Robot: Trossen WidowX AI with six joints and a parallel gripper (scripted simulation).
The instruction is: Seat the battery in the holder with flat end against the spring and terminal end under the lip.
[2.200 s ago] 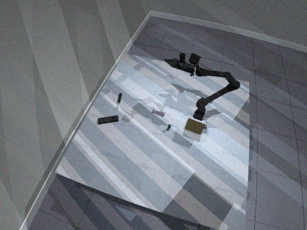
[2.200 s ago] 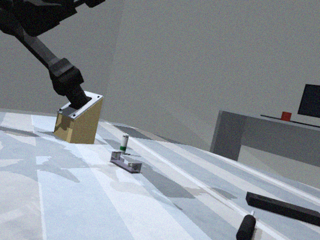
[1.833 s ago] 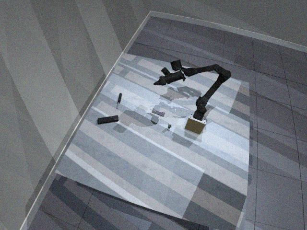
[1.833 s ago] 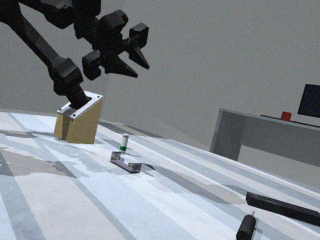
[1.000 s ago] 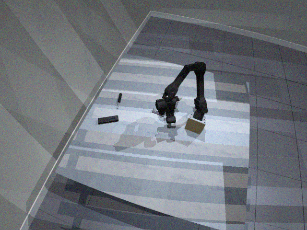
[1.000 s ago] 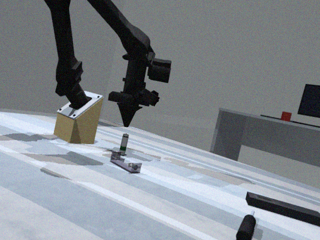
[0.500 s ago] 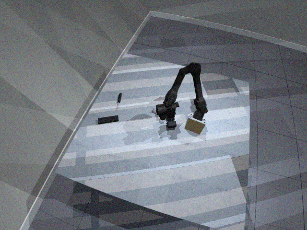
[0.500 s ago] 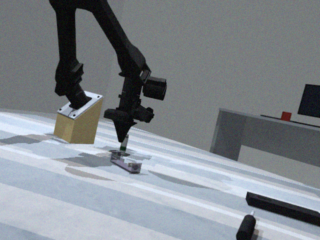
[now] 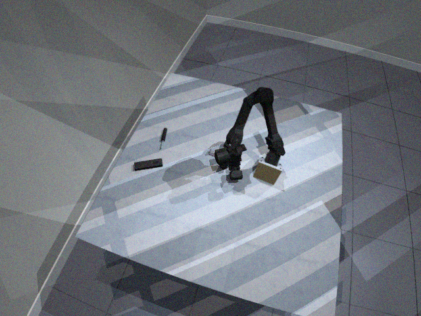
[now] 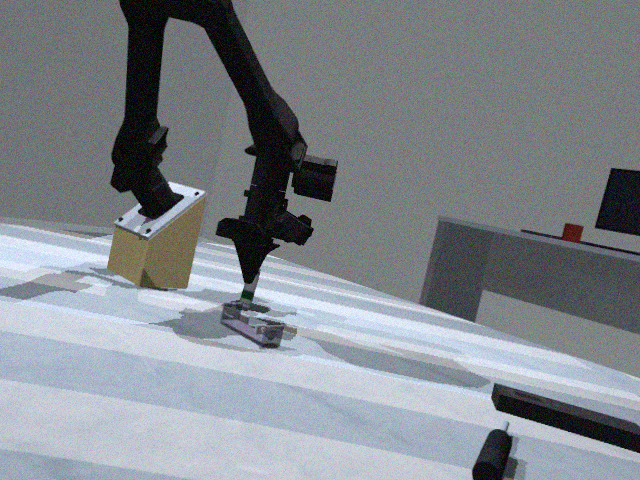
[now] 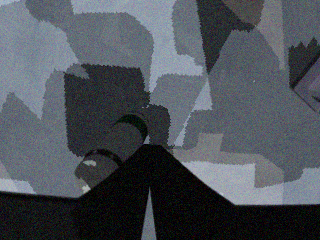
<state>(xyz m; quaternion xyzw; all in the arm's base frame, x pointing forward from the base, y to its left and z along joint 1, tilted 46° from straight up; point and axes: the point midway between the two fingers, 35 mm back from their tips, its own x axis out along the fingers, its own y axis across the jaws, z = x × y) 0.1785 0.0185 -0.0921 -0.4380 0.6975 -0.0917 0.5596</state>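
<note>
My gripper tip is now 10 mm past the battery, 10 mm to the right of it and 10 mm above it. The rest, counted from my gripper tip: black bar 450 mm ahead, 150 mm to the left, 30 mm below.
</note>
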